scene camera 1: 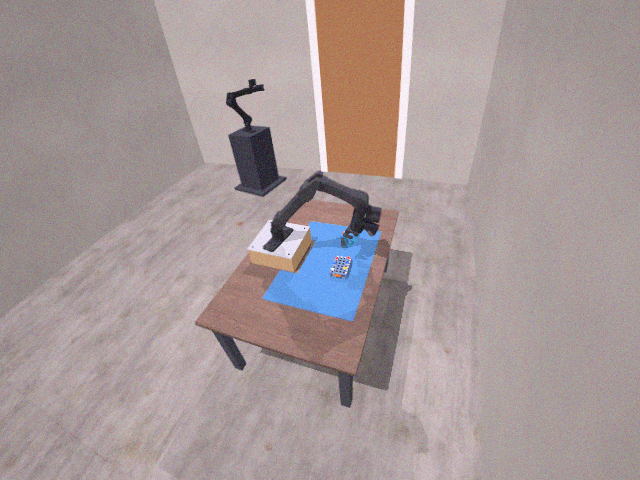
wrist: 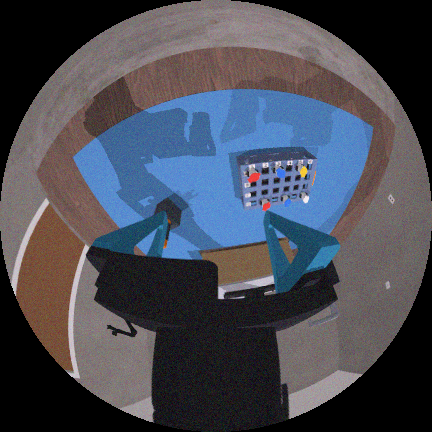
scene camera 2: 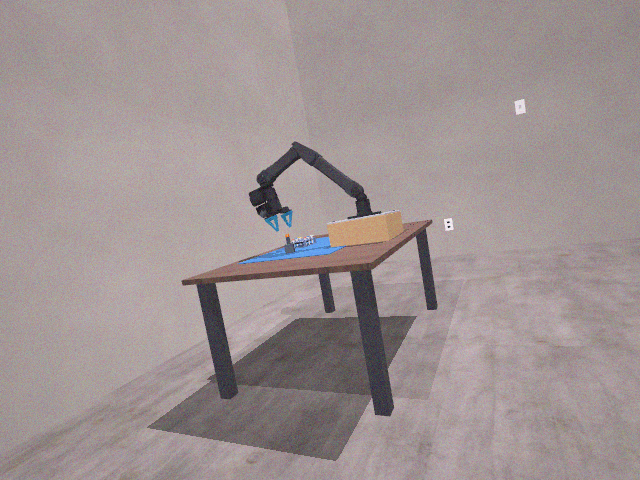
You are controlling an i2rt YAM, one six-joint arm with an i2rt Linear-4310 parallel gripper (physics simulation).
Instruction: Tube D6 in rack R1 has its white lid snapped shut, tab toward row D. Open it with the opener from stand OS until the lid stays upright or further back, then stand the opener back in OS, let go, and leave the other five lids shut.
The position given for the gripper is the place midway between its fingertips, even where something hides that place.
The gripper (wrist: pixel 215 215) is open and holds nothing. Also in view: a blue mat (scene camera 1: pixel 312 288).
The blue mat is seen too in the wrist view (wrist: pixel 185 149) and in scene camera 2 (scene camera 2: pixel 321 246).
